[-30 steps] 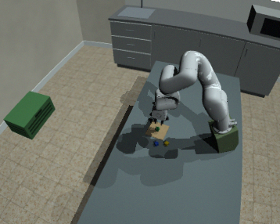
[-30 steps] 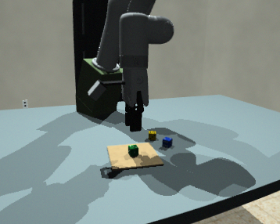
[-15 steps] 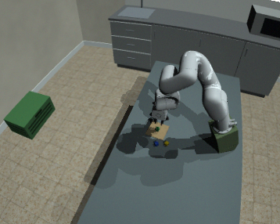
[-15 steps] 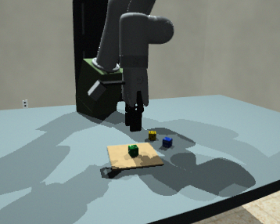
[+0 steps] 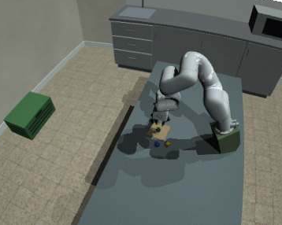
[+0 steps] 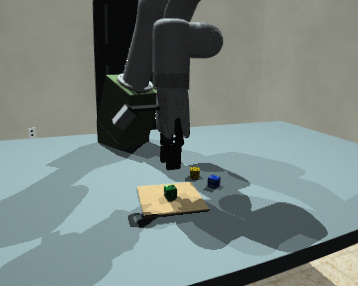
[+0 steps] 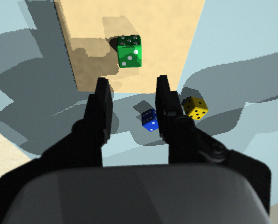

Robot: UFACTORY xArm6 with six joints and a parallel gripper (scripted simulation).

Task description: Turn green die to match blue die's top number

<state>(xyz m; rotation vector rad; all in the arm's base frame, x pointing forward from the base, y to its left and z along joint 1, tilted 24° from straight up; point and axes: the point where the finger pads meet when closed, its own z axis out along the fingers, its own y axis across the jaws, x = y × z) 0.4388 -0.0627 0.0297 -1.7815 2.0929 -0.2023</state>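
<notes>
Now: hand 80 mm above the green die. Round my hand: yellow die: 110 mm to the left, 90 mm below, 80 mm behind; then tan mat: 100 mm below; then blue die: 130 mm to the left, 90 mm below, 10 mm behind.
</notes>
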